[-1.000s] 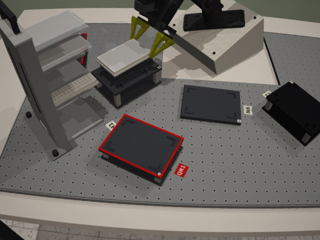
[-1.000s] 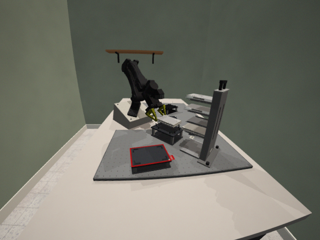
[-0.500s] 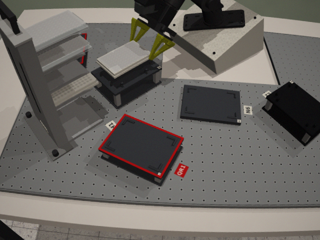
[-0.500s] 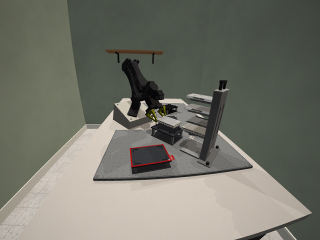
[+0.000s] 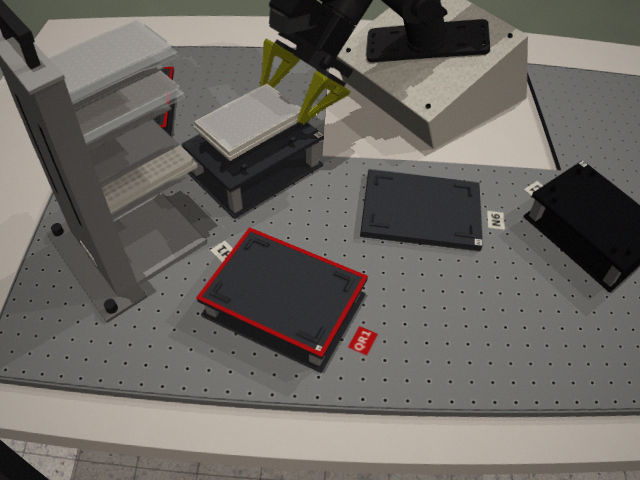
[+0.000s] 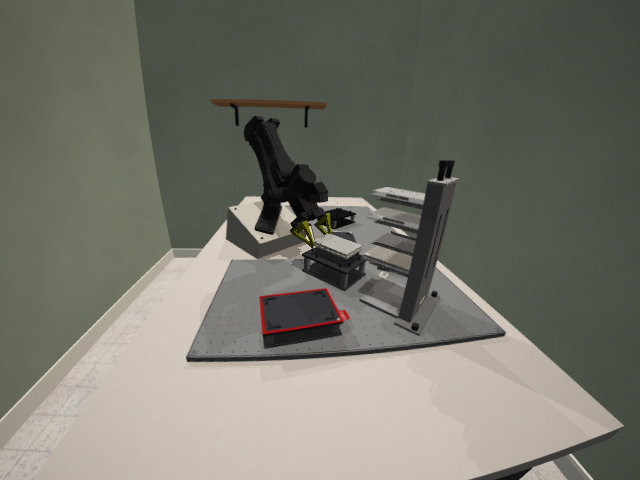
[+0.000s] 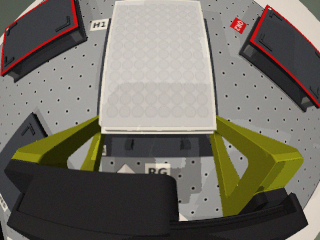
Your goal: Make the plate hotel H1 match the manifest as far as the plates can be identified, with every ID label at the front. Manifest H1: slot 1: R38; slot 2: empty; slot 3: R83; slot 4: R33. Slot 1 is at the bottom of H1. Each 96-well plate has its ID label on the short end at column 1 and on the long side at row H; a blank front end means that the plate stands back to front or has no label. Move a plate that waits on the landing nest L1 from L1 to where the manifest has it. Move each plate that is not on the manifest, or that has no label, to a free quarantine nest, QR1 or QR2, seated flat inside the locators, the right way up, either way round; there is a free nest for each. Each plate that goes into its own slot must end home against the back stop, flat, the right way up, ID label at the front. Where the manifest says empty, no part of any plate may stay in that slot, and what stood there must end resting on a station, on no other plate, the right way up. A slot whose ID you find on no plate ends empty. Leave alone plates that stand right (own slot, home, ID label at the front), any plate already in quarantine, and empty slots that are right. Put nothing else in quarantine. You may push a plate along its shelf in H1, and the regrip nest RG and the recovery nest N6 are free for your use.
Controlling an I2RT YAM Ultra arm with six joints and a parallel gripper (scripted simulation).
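The black regrip nest RG lies 40 mm to the right of my hand, 40 mm below it and 40 mm ahead of it. Round my hand: RG label: 90 mm below, 40 mm behind, 30 mm to the left; then red-framed nest QR2: 260 mm to the right, 60 mm below, 60 mm behind; then flat nest N6: 210 mm to the left, 90 mm below, 90 mm ahead.
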